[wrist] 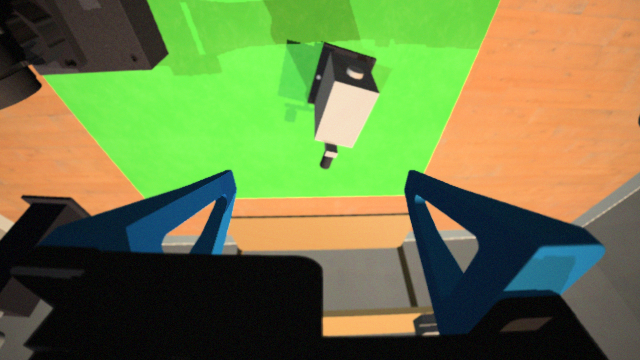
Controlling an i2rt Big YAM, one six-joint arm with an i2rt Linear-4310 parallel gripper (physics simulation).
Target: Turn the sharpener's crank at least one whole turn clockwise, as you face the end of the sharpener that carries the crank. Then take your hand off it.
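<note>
The sharpener stands on the green surface, above the middle of the wrist view. It has a pale box body, dark sides and a dark base with a small pale round spot at its upper end. Its crank shows at the lower end of the body, a short arm with a dark knob pointing toward the bottom of the view. My gripper is wide open with nothing between its blue fingers. The sharpener lies beyond the fingertips, and the crank's knob shows just above the gap between them, apart from both.
A dark grey block with bolt holes, part of the robot's base, stands at the upper left. The green mat lies on an orange wooden surface. A wooden edge panel and grey floor show below the mat.
</note>
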